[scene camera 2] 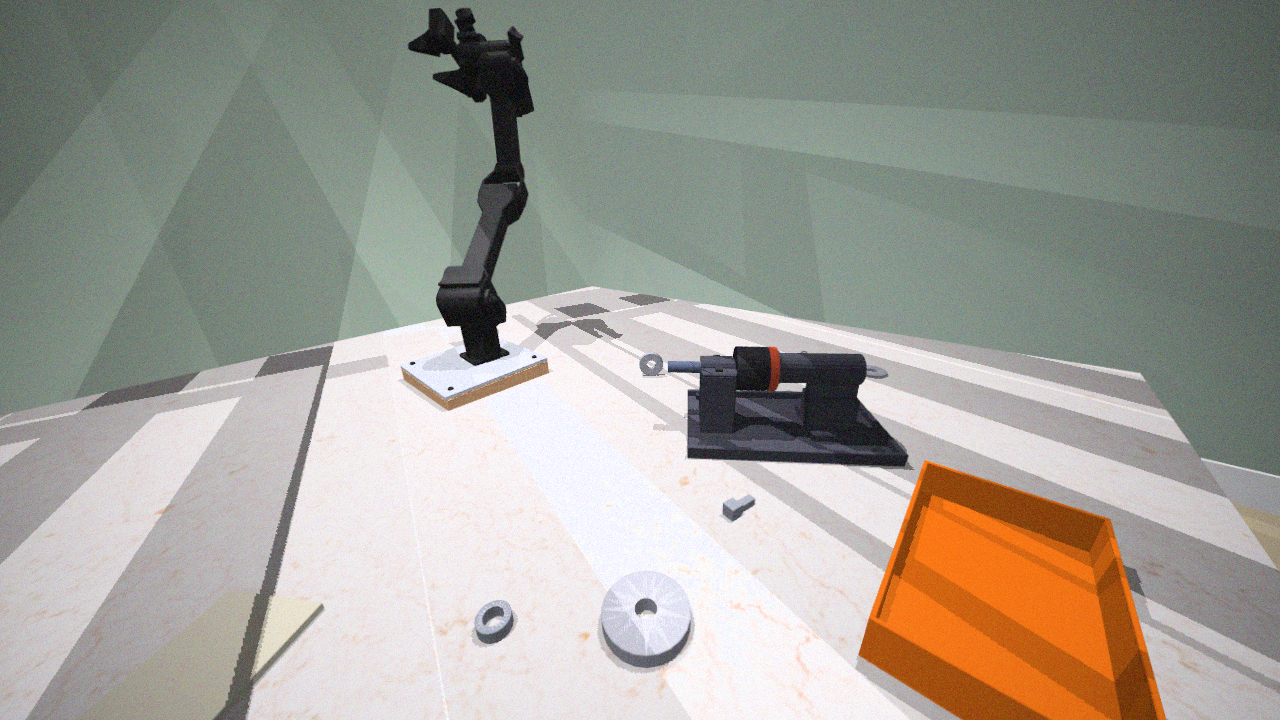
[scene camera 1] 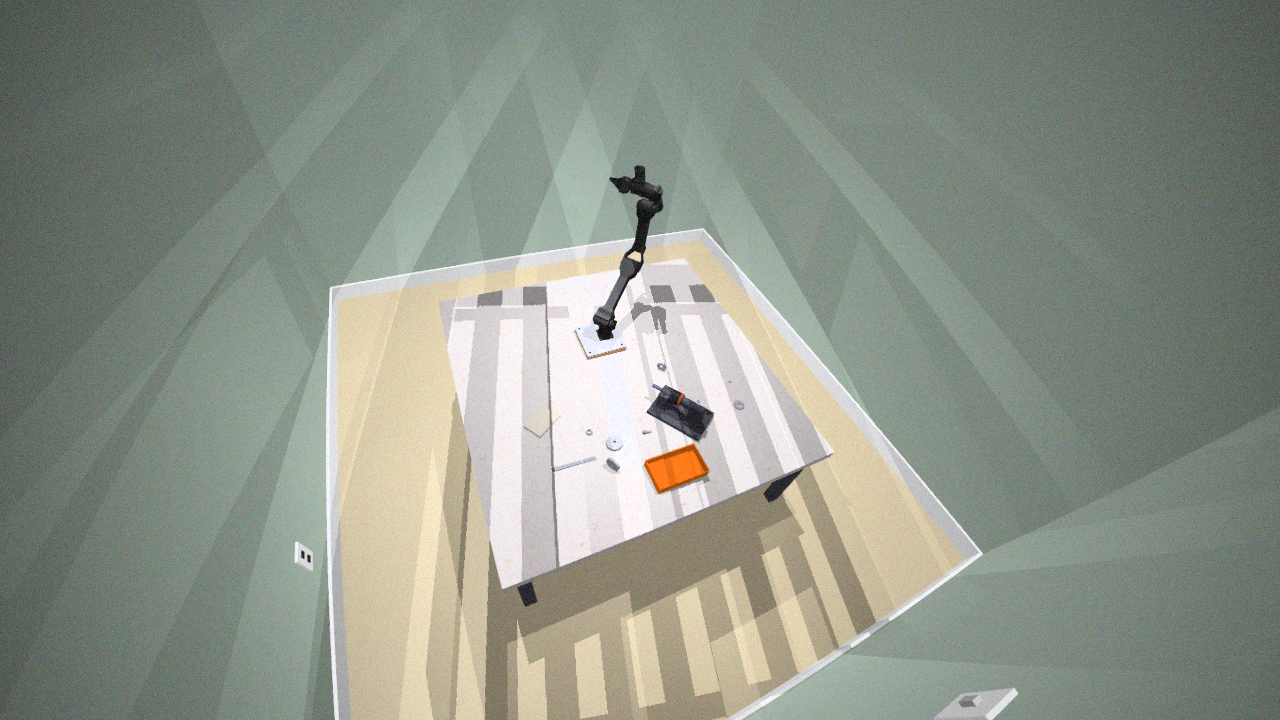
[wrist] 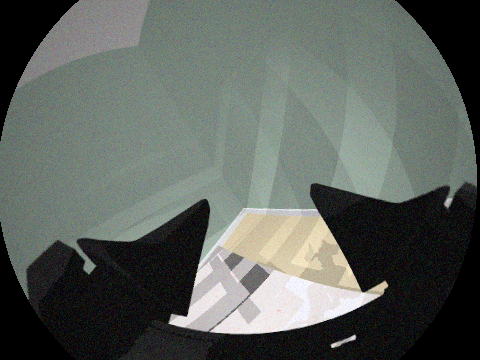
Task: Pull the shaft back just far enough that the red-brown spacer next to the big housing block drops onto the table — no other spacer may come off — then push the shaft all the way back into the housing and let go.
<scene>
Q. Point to a housing block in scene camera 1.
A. At 690,418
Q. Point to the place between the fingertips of the gripper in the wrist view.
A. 260,197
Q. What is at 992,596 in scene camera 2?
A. An orange tray.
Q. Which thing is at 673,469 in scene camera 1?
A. An orange tray.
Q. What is the gripper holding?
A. Nothing.
</scene>
